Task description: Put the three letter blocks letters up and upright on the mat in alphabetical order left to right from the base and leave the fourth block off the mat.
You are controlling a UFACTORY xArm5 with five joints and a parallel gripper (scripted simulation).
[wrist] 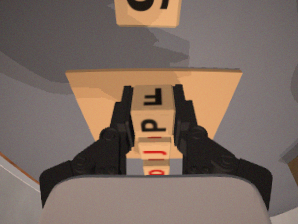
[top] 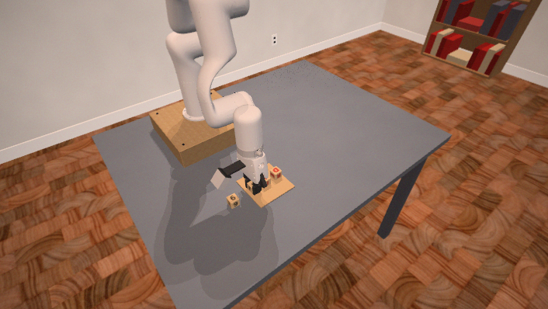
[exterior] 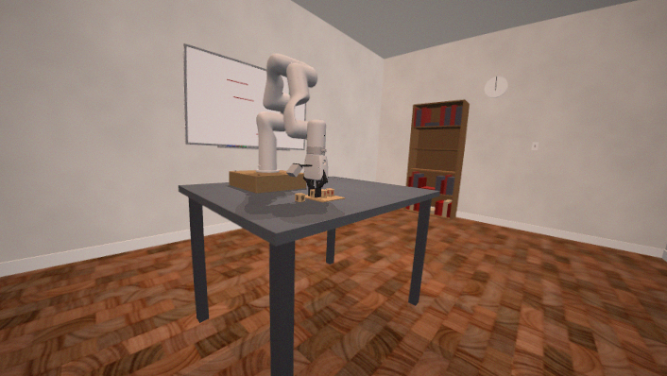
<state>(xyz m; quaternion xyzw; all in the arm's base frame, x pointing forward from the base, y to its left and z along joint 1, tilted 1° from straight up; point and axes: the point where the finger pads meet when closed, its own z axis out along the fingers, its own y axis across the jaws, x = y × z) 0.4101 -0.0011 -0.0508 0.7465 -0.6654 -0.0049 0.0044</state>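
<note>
Right now my hand is 5 cm to the right of the tan mat and 3 cm above it. Also, from my hand: wooden block 10 cm to the left, 1 cm below, 1 cm behind.
</note>
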